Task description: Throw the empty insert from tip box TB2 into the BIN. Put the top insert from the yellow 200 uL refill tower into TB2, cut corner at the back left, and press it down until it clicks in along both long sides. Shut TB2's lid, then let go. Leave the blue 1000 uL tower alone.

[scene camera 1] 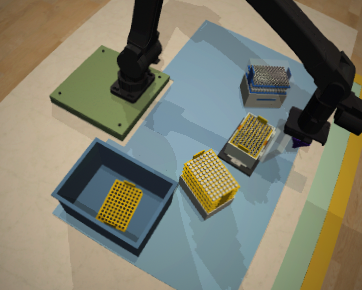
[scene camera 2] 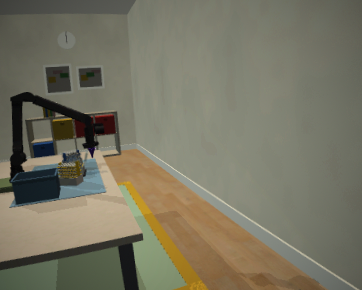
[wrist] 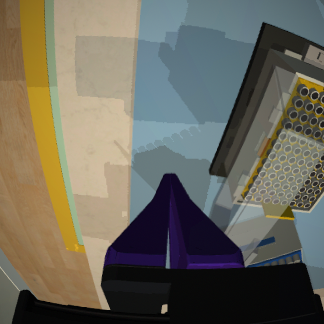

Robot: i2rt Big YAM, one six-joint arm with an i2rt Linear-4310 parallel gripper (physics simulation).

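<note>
My gripper [scene camera 1: 300, 143] [scene camera 2: 92, 153] [wrist: 168, 180] is shut and empty, fingers pointing down, to the right of tip box TB2 [scene camera 1: 239, 154] [wrist: 258, 102] in scene camera 1. TB2 holds a yellow insert full of tips [scene camera 1: 253, 135] [wrist: 308, 117]; whether both long sides are clicked in cannot be told. TB2's clear lid [scene camera 1: 274, 145] [wrist: 220, 214] stands open on the gripper's side; any contact with the fingers is unclear. The yellow refill tower [scene camera 1: 210, 175] [scene camera 2: 69, 171] stands beside TB2. The empty yellow insert [scene camera 1: 120, 204] lies in the BIN [scene camera 1: 157, 216] [scene camera 2: 36, 189].
The blue 1000 uL tower [scene camera 1: 265, 90] [scene camera 2: 71, 156] [wrist: 275, 243] stands behind TB2, near the arm's wrist. The green base plate [scene camera 1: 85, 95] carries the arm at the upper left. The table edge lies to the right, past the blue mat [scene camera 1: 200, 250].
</note>
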